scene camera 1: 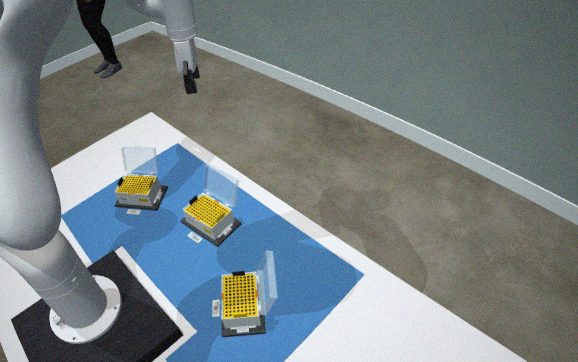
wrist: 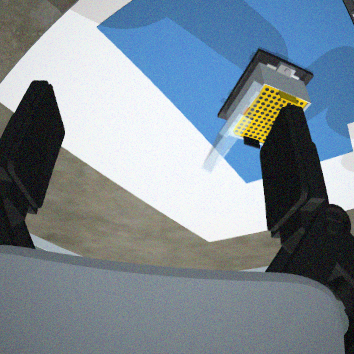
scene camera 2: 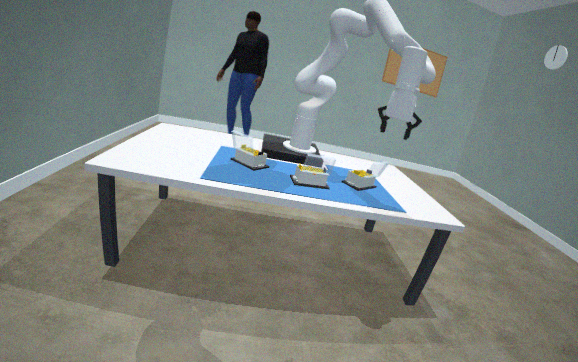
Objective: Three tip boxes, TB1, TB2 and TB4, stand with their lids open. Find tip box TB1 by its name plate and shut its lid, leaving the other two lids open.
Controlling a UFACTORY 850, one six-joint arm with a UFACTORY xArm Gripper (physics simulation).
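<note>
Three tip boxes with yellow racks and raised clear lids stand on the blue mat: a far-left box [scene camera 1: 137, 192] [scene camera 2: 361, 179] [wrist: 272, 112], a middle box [scene camera 1: 209, 215] [scene camera 2: 311, 176] and a near box [scene camera 1: 240, 300] [scene camera 2: 250, 158], as seen in scene camera 1. Small white name plates [scene camera 1: 133, 212] [scene camera 1: 195, 237] [scene camera 1: 216, 308] lie beside them, too small to read, so I cannot tell which is TB1. My gripper [scene camera 1: 193, 84] [scene camera 2: 395, 134] [wrist: 163, 113] is open and empty, high above the table's end beyond the far-left box. In the wrist view my right finger partly covers that box.
The blue mat [scene camera 1: 175, 265] [scene camera 2: 215, 170] [wrist: 175, 65] lies on a white table [scene camera 1: 350, 327] [scene camera 2: 130, 155] [wrist: 150, 150]. The arm's black base plate [scene camera 1: 145, 312] stands beside the mat. A person [scene camera 1: 100, 35] [scene camera 2: 250, 55] stands behind the table.
</note>
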